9 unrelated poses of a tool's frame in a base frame.
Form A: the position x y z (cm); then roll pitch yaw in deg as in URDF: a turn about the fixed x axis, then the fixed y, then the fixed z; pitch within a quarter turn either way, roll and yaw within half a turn.
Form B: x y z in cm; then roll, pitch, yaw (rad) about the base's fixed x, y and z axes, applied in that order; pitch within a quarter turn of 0, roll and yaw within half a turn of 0. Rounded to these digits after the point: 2 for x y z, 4 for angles.
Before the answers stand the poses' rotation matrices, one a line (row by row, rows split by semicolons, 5 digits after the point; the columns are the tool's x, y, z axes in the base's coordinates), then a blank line. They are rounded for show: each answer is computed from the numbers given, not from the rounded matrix.
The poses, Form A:
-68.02, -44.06, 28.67, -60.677, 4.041, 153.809
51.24, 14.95, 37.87, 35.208, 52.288, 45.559
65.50, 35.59, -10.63, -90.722, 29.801, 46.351
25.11, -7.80, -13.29, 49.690, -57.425, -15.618
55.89, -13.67, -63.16, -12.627, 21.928, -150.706
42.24, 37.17, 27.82, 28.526, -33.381, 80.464
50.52, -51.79, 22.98, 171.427, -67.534, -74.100
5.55, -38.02, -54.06, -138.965, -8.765, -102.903
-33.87, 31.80, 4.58, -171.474, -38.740, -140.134
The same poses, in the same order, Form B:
-0.89510 -0.16102 -0.41578; 0.44027 -0.46657 -0.76712; -0.07047 -0.86971 0.48851
0.42829 -0.26401 0.86421; 0.43673 0.89773 0.05781; -0.79110 0.35267 0.49979
0.59896 -0.33390 -0.72785; 0.62789 -0.36828 0.68565; -0.49699 -0.86769 -0.01093
0.51852 -0.44470 -0.73032; -0.14495 0.79604 -0.58763; 0.84269 0.41056 0.34831
-0.80903 0.54865 -0.21085; -0.45389 -0.81108 -0.36895; -0.37344 -0.20279 0.90522
0.13834 -0.90999 0.39087; 0.82349 -0.11357 -0.55585; 0.55020 0.39878 0.73366
0.10469 -0.98874 0.10697; -0.36752 -0.13841 -0.91966; 0.92411 0.05696 -0.37787
-0.22069 -0.75760 0.61428; -0.96337 0.07092 -0.25864; 0.15238 -0.64885 -0.74550
-0.59868 -0.70512 -0.37998; -0.49997 0.69959 -0.51049; 0.62579 -0.11564 -0.77137

-68.02, -44.06, 28.67, -1.0590, 0.0705, 2.6845
51.24, 14.95, 37.87, 0.6145, 0.9126, 0.7952
65.50, 35.59, -10.63, -1.5834, 0.5201, 0.8090
25.11, -7.80, -13.29, 0.8673, -1.0023, -0.2726
55.89, -13.67, -63.16, -0.2204, 0.3827, -2.6303
42.24, 37.17, 27.82, 0.4979, -0.5826, 1.4044
50.52, -51.79, 22.98, 2.9920, -1.1787, -1.2933
5.55, -38.02, -54.06, -2.4254, -0.1530, -1.7960
-33.87, 31.80, 4.58, -2.9928, -0.6761, -2.4458

